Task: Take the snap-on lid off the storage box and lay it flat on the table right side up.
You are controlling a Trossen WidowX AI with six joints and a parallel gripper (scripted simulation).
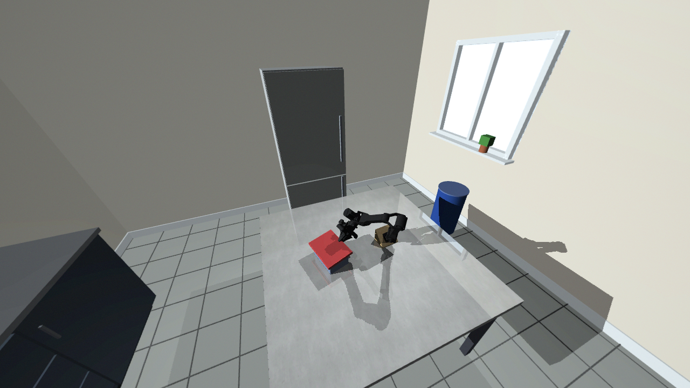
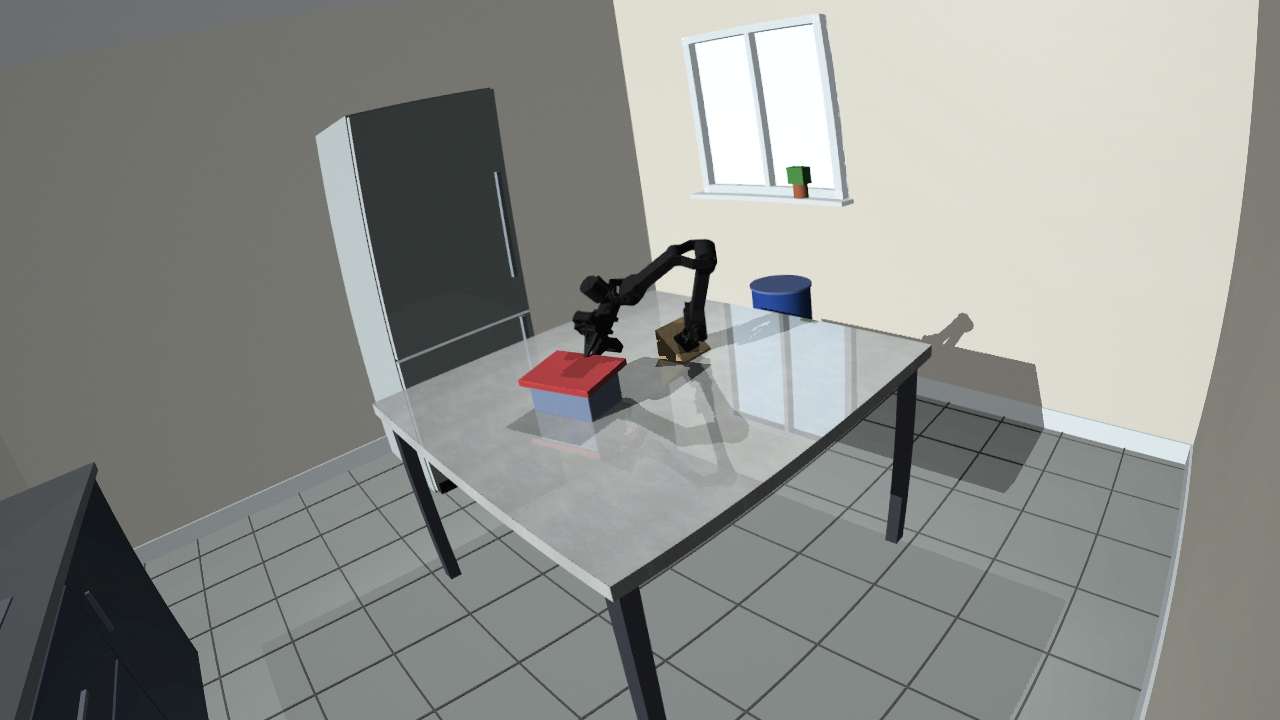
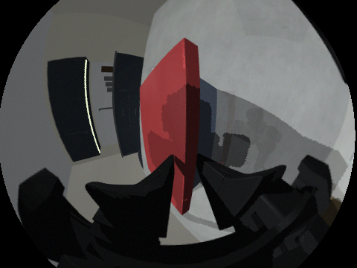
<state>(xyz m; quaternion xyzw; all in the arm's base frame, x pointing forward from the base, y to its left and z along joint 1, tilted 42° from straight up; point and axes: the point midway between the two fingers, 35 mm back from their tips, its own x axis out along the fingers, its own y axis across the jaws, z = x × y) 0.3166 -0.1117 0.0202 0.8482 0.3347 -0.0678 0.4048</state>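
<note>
Right now the red lid is 80 mm ahead of my gripper tip and 10 mm to the left of it. From my gripper tip the other things lie so: blue-grey storage box: 80 mm ahead, 60 mm below, 10 mm to the left.
</note>
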